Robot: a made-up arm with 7 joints.
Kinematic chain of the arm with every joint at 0, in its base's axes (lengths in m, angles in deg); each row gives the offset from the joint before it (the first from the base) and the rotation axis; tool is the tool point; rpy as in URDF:
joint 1: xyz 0 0 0.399 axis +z
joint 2: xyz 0 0 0 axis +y
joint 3: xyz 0 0 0.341 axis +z
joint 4: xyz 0.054 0 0 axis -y
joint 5: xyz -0.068 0 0.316 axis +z
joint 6: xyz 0 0 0 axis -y
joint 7: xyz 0.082 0 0 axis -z
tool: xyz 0 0 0 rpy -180 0 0
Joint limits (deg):
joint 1: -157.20..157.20
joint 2: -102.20..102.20
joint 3: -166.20..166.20
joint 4: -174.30..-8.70
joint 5: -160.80..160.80
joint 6: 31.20..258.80
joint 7: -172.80..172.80
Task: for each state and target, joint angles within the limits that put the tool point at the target. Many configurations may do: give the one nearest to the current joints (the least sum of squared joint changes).
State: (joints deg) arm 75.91 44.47 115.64 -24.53 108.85 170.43 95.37
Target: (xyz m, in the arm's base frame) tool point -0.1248 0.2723 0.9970
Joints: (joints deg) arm 76.78 23.83 122.02 -27.61 111.71 176.77 95.37
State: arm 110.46 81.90 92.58 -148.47 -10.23 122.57 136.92
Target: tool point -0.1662 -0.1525 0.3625
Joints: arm 127.75 83.48 80.01 -169.56 -8.38 116.72 136.92
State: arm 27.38 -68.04 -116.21 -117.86 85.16 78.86 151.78
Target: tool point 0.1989 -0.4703 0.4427
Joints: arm 53.51 -63.73 -102.05 -112.31 85.67 77.52 151.78
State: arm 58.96 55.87 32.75 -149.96 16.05 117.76 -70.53
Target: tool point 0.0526 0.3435 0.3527
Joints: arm 51.23 20.93 32.33 -149.32 16.40 121.01 -70.53
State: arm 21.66 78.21 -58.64 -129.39 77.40 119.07 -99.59
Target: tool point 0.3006 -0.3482 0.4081
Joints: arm 15.27 70.26 -76.19 -124.01 77.18 122.00 -99.59
